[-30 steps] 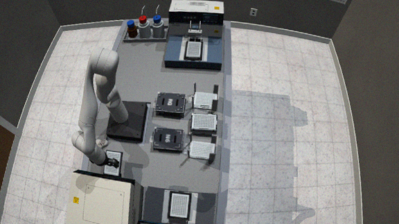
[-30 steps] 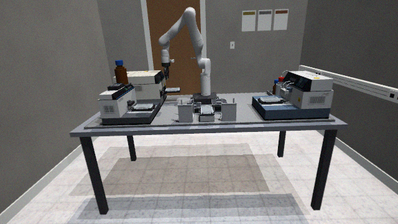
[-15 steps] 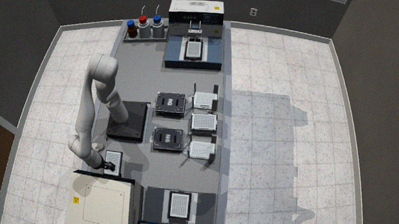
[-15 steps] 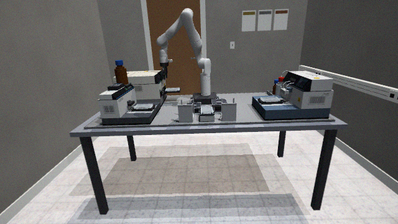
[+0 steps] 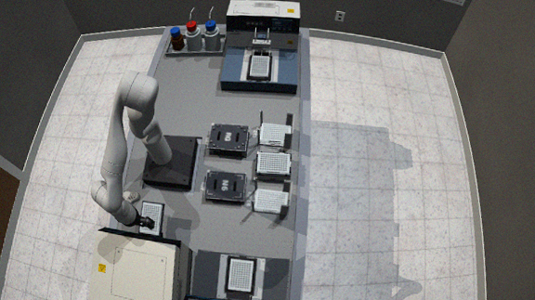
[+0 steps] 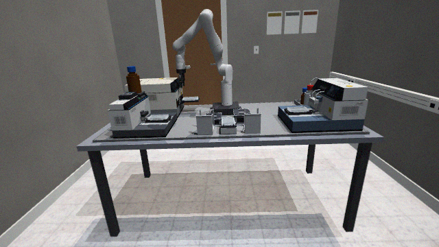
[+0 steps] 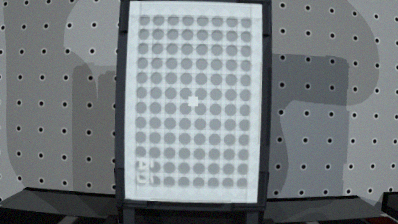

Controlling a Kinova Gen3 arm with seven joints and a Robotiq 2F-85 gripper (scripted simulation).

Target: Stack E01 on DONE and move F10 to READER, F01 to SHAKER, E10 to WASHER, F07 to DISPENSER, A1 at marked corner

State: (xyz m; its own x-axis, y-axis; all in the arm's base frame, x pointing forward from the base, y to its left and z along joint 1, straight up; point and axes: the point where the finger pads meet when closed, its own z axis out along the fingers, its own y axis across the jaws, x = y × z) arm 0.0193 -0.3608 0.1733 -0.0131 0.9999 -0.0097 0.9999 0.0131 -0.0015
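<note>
Right now the dark pull-out tray is 120 mm below my hand and 60 mm to the left of it. Round my hand: washer nest (840 mm to the left, 370 mm ahead, 130 mm below); regrip nest (470 mm to the left, 270 mm ahead, 160 mm below).
</note>
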